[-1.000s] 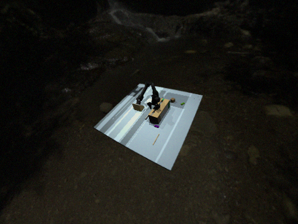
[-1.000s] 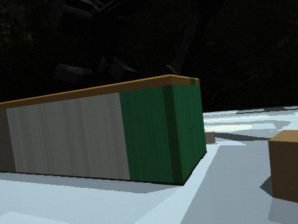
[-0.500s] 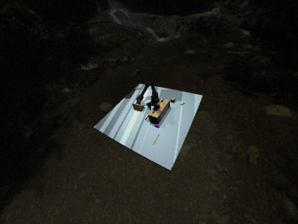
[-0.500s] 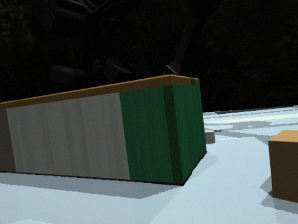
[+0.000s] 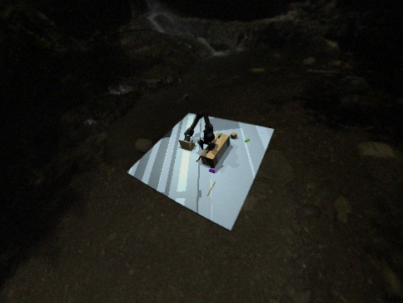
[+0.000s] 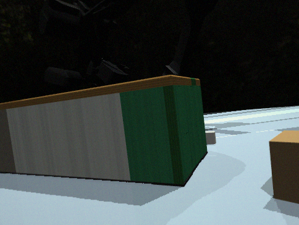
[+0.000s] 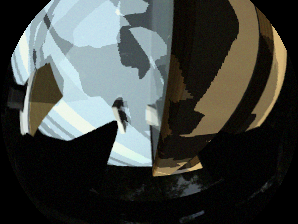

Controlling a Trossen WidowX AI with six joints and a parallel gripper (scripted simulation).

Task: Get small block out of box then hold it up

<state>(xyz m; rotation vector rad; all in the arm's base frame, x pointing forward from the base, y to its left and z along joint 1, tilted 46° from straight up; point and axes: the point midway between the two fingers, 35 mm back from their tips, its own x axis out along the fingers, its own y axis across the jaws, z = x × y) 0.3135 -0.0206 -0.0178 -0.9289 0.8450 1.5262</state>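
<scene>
The tan block lies 60 mm ahead of my gripper tip and 20 mm to the right of it. From my gripper tip the other things lie so: box: 80 mm to the left, 30 mm ahead, 20 mm below; then thin stick: 310 mm to the right, 260 mm ahead, 80 mm below; then purple piece: 160 mm ahead, 140 mm to the right, 80 mm below.
</scene>
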